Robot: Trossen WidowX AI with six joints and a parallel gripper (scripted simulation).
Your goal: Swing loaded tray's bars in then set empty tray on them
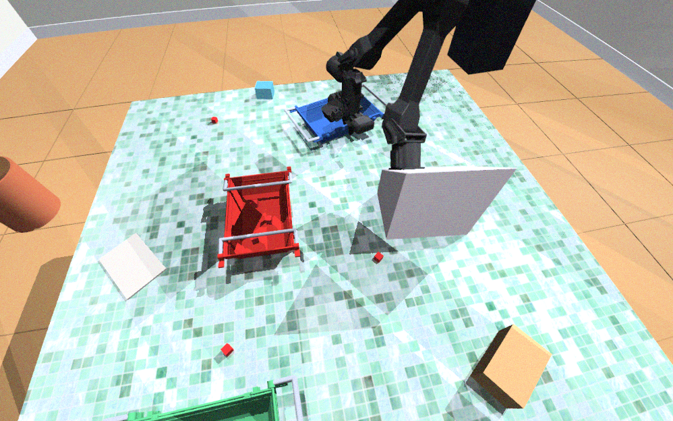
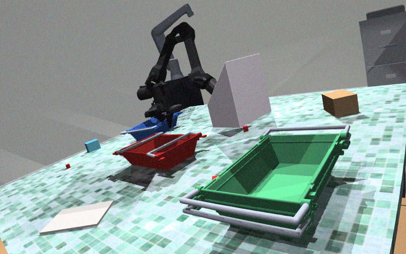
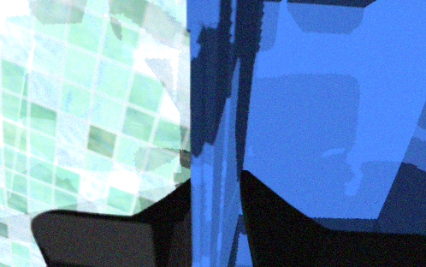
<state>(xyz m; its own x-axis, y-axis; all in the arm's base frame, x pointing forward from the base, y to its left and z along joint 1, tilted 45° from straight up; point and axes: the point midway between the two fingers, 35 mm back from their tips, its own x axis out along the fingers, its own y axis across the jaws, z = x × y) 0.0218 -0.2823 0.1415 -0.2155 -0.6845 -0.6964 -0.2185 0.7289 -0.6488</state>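
Now: the blue tray 2 cm ahead of my gripper tip, 6 cm to the right of it and 3 cm above it. Also, from my gripper tip: tan box 8 cm behind, 75 cm to the left, 2 cm above; then flat white plate 65 cm ahead, 30 cm to the left, 1 cm below; then cyan cube 23 cm ahead, 31 cm to the right, 1 cm above.
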